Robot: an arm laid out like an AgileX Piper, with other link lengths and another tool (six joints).
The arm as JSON. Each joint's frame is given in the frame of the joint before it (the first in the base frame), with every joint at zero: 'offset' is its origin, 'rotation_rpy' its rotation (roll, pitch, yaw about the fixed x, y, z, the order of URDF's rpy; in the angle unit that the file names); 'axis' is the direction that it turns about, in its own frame. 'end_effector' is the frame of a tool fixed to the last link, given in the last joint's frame.
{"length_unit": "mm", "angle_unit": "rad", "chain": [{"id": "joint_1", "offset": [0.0, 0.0, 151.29], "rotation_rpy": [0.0, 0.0, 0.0], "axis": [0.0, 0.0, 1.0]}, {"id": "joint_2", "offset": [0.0, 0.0, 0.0], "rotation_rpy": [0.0, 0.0, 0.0], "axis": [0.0, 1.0, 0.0]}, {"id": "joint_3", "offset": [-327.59, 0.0, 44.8], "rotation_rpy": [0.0, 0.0, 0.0], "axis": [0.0, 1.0, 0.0]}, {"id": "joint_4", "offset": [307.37, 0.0, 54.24], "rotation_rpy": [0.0, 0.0, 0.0], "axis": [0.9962, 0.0, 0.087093]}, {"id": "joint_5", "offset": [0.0, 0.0, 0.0], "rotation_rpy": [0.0, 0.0, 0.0], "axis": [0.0, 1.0, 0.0]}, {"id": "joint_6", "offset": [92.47, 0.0, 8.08], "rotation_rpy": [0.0, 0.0, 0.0], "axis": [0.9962, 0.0, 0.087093]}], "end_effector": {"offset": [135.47, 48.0, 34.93], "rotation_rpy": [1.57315, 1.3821, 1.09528]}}
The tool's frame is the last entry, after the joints.
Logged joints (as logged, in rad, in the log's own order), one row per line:
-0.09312 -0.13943 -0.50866 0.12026 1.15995 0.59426
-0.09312 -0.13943 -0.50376 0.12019 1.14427 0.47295
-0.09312 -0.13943 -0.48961 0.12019 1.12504 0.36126
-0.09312 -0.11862 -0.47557 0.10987 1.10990 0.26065
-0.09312 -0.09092 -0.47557 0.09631 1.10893 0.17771
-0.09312 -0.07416 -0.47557 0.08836 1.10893 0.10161
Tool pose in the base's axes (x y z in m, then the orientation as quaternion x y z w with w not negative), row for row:
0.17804 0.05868 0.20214 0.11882 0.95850 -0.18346 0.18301
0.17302 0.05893 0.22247 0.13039 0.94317 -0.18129 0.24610
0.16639 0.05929 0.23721 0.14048 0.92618 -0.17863 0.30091
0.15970 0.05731 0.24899 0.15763 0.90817 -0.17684 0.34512
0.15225 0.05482 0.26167 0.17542 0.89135 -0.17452 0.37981
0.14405 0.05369 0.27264 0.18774 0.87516 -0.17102 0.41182
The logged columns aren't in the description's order. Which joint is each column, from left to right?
Columns, left to right: joint_1, joint_6, joint_3, joint_4, joint_5, joint_2.
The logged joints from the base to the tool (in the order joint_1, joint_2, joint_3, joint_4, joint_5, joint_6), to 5 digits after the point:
-0.09312 0.59426 -0.50866 0.12026 1.15995 -0.13943
-0.09312 0.47295 -0.50376 0.12019 1.14427 -0.13943
-0.09312 0.36126 -0.48961 0.12019 1.12504 -0.13943
-0.09312 0.26065 -0.47557 0.10987 1.10990 -0.11862
-0.09312 0.17771 -0.47557 0.09631 1.10893 -0.09092
-0.09312 0.10161 -0.47557 0.08836 1.10893 -0.07416

